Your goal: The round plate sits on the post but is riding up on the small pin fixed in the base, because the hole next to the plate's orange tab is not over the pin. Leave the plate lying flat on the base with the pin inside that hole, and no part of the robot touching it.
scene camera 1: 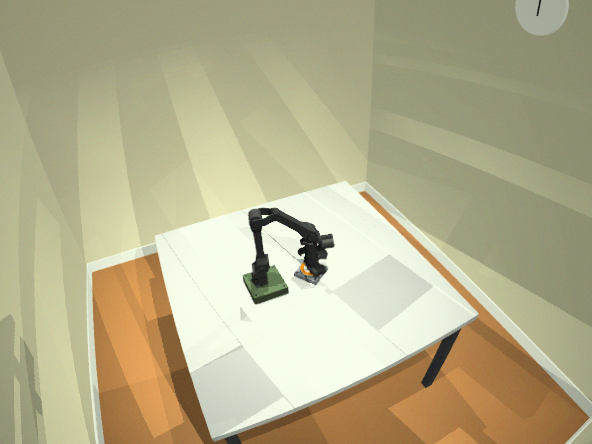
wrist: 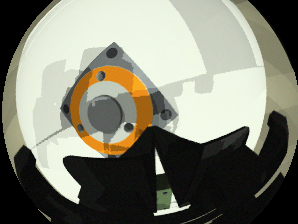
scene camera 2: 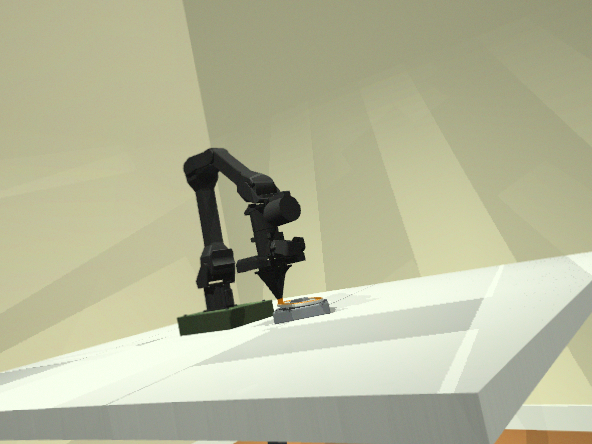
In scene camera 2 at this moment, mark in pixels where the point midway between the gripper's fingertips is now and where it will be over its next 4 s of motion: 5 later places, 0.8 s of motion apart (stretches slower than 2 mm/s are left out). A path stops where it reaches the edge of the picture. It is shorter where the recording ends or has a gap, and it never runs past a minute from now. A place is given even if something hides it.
The gripper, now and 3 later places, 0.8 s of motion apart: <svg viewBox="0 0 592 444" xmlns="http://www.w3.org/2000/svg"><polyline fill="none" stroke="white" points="279,298 278,298 277,299 272,282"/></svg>
